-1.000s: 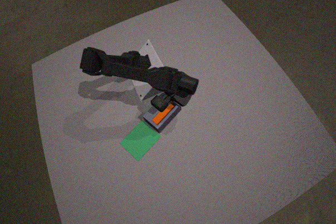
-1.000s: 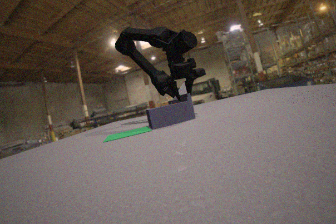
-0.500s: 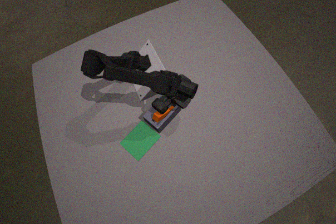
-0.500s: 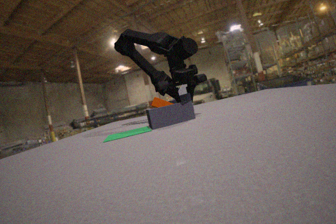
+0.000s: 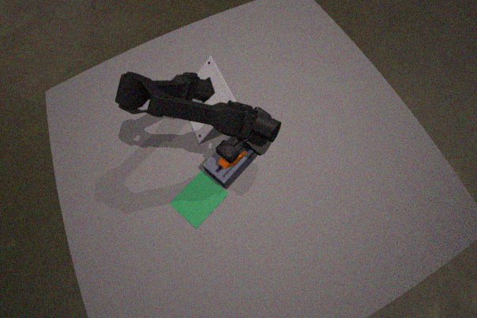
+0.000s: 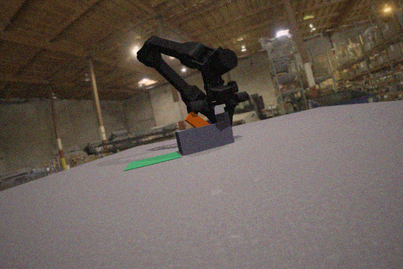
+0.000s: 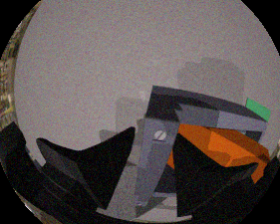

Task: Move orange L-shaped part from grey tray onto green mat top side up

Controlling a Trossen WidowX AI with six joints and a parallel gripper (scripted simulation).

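My gripper tip is now 2 cm short of the orange L-shaped part, 5 cm to the left of it and 1 cm below it. Also, from my gripper tip: green mat: 11 cm ahead, 19 cm to the right, 5 cm below.
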